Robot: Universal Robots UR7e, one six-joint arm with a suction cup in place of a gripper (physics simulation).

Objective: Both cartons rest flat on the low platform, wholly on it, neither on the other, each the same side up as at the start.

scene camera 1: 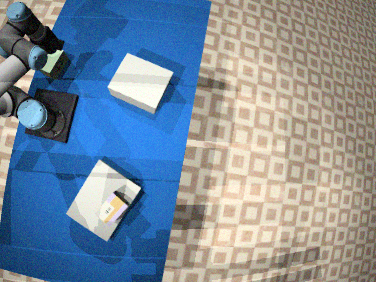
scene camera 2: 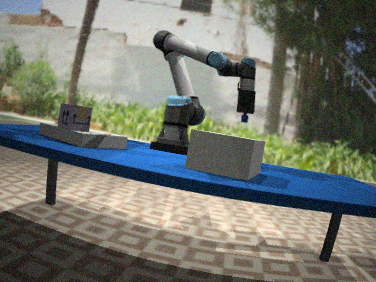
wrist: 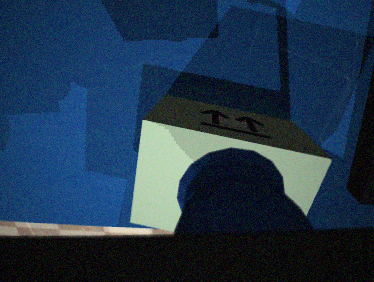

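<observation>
My suction cup holds nothing. I also see a low white platform.
</observation>
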